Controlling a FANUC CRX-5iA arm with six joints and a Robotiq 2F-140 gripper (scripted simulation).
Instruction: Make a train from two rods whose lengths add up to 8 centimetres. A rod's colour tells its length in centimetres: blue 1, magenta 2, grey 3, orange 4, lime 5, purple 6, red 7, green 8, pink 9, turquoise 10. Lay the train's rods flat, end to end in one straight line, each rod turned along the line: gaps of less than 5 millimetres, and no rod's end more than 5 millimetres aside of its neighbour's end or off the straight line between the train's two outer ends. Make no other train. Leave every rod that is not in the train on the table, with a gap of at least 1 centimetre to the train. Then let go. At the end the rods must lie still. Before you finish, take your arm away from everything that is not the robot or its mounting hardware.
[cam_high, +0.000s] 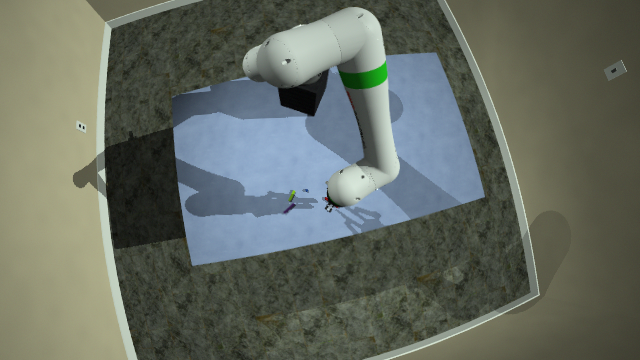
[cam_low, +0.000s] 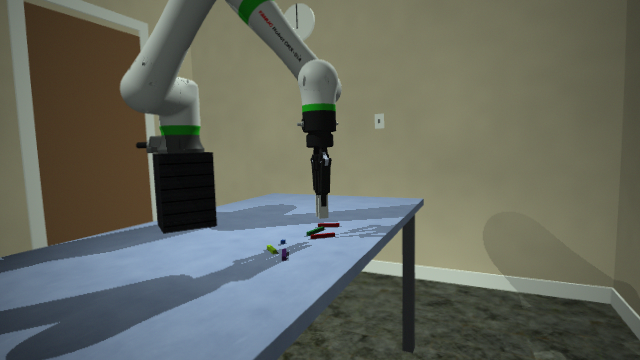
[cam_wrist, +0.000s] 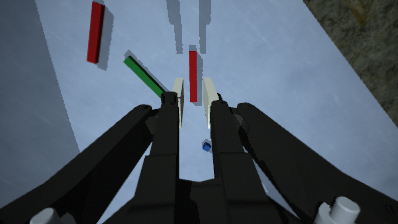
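Right now the blue rod is 9 cm to the right of my hand, 9 cm below it and 8 cm behind it. The rest, counted from my hand: red rod (13 cm to the left, 9 cm below, 3 cm behind); then green rod (9 cm below, 5 cm to the left, 4 cm behind); then lime rod (16 cm to the right, 9 cm below, 8 cm behind).
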